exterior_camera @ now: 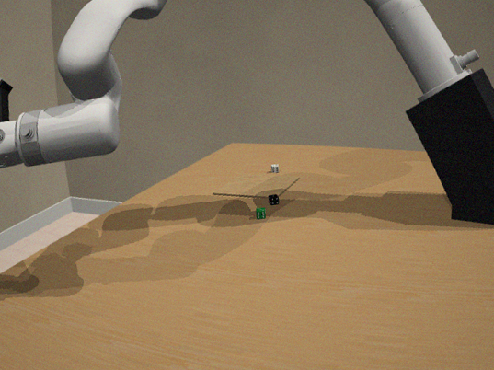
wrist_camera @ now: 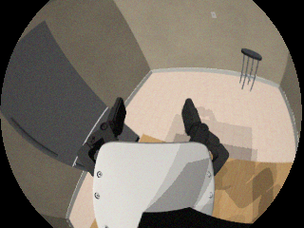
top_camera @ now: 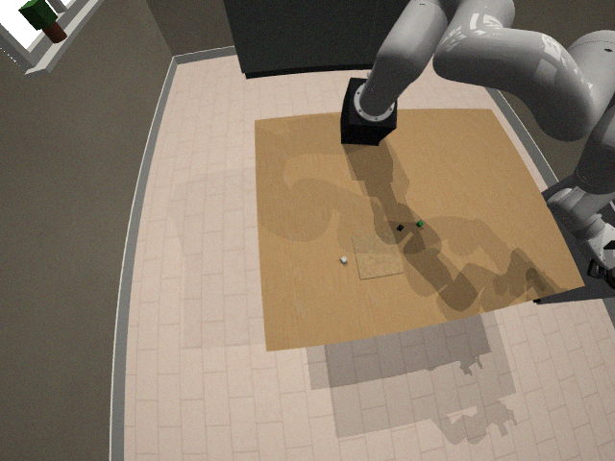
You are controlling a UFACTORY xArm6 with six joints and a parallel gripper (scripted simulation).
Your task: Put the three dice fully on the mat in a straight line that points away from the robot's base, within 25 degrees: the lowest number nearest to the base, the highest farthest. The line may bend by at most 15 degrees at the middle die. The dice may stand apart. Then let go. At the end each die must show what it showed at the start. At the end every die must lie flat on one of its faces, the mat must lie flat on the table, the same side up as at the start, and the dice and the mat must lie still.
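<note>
Right now the white die is 19 cm behind my hand, 74 cm to the right of it and 22 cm below it. Round my hand: thin tan mat (20 cm behind, 63 cm to the right, 23 cm below); then black die (28 cm behind, 53 cm to the right, 22 cm below); then green die (29 cm behind, 46 cm to the right, 22 cm below).
</note>
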